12 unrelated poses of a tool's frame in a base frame.
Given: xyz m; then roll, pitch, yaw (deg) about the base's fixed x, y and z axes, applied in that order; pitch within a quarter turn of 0, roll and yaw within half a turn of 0.
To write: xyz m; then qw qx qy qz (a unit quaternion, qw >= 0). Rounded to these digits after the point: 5 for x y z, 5 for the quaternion.
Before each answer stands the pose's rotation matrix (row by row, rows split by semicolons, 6 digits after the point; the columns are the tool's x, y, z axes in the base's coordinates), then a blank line. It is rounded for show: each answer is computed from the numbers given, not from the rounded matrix.
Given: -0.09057 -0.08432 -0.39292 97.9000 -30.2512 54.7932
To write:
0.498020 -0.175392 0.849243; 0.705811 -0.486971 -0.514481; 0.503792 0.855627 -0.118728

-0.09057 -0.08432 -0.39292 0.47231 0.72521 0.18285 0.46643
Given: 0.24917 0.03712 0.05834 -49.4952 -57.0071 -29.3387
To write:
0.474692 0.874181 -0.102347; -0.266807 0.253732 0.929750; 0.838738 -0.414038 0.353682

0.24917 0.03712 0.05834 0.72148 -0.46564 -0.32610 -0.39537
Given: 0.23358 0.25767 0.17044 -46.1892 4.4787 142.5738
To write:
-0.791712 -0.375975 -0.481493; 0.605883 -0.584011 -0.540219; -0.078088 -0.719426 0.690165

0.23358 0.25767 0.17044 0.28038 -0.15979 -0.35970 0.87548
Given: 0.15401 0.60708 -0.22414 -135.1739 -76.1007 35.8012
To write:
0.194828 0.969908 0.146013; 0.140520 -0.174931 0.974502; 0.970719 -0.169342 -0.170373

0.15401 0.60708 -0.22414 0.46085 -0.62051 -0.44739 -0.44992
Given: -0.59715 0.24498 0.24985 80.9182 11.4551 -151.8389
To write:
-0.864063 -0.098401 -0.493673; -0.462551 -0.231714 0.855777; -0.198600 0.967794 0.154700

-0.59715 0.24498 0.24985 0.12137 0.23073 -0.60779 -0.75008
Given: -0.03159 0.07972 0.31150 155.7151 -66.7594 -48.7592
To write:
0.260126 -0.934530 0.242877; -0.296713 -0.316730 -0.900913; 0.918856 0.162286 -0.359676

-0.03159 0.07972 0.31150 0.38201 0.69580 -0.44239 0.41741
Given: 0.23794 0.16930 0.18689 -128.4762 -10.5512 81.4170
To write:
0.146719 0.636616 -0.757096; 0.972082 0.048892 0.229492; 0.183114 -0.769630 -0.611669

0.23794 0.16930 0.18689 0.38208 -0.65374 -0.61519 0.21950
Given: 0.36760 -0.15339 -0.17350 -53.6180 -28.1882 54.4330
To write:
0.512671 -0.261302 -0.817857; 0.716963 0.654363 0.240359; 0.472369 -0.709598 0.522817

0.36760 -0.15339 -0.17350 0.82004 -0.28961 -0.39334 0.29824
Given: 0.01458 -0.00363 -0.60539 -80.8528 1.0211 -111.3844
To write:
-0.364565 0.154442 0.918281; -0.931007 -0.041582 -0.362624; -0.017821 -0.987126 0.158946

0.01458 -0.00363 -0.60539 0.43382 -0.35989 0.53945 -0.62552
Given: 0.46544 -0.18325 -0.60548 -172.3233 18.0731 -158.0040
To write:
-0.881463 -0.332760 0.335103; -0.356063 0.934422 -0.008707; -0.310230 -0.126992 -0.942141

0.46544 -0.18325 -0.60548 0.16645 -0.17766 0.96928 -0.03500
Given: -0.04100 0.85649 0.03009 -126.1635 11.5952 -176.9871
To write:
-0.978238 0.131031 0.160876; -0.051488 0.597805 -0.799986; -0.200996 -0.790860 -0.578049

-0.04100 0.85649 0.03009 0.10188 0.02239 0.88799 -0.44788
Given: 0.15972 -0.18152 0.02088 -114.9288 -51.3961 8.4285
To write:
0.617194 0.762796 0.192910; 0.091453 -0.313066 0.945318; 0.781478 -0.565802 -0.262982

0.15972 -0.18152 0.02088 0.51018 -0.74048 -0.28841 -0.32897
